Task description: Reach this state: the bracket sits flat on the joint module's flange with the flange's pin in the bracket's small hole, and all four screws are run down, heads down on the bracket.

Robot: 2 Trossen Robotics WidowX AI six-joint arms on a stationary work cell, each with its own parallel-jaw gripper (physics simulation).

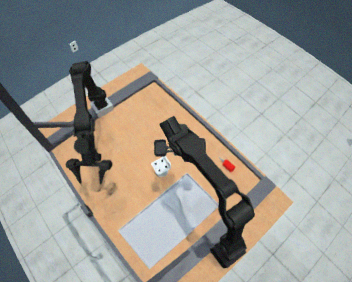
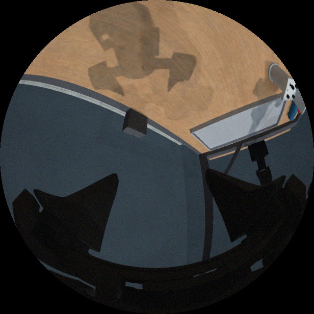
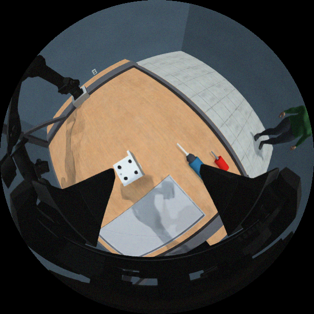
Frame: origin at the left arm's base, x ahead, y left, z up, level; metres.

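Where they show: left gripper, fingertip midpoint: (image 1: 90, 183); left arm's base at its link origin: (image 1: 100, 104); right arm's base at its link origin: (image 1: 229, 250).
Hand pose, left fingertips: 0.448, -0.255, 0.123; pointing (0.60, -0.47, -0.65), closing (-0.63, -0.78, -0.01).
Each offset is from my left fingertips to the centre of the thing, as dx, dy, dz. Level surfaces: height alone.
The white bracket @(+0.069, +0.308, -0.083) (image 1: 161, 166) (image 2: 291, 90) (image 3: 127, 169) sits on top of the grey cylindrical joint module (image 2: 278, 73). Four dark round spots show on its flat plate, and one edge has an upright lip. Whether the spots are screw heads or holes, and how the pin sits, I cannot tell. My right gripper (image 1: 165, 136) (image 3: 157, 171) is open and empty, high above the table near the bracket. My left gripper (image 1: 90, 182) (image 2: 162, 176) is open and empty above the table's left edge, away from the bracket.
A blue driver (image 3: 195, 165) and a red driver @(+0.232, +0.580, -0.148) (image 1: 228, 165) (image 3: 221, 163) lie on the table right of the bracket. A pale rectangular mat @(dz -0.161) (image 1: 145, 237) (image 3: 125, 231) lies below it. Dark rails border the table. A person (image 3: 289, 131) stands beyond the right edge.
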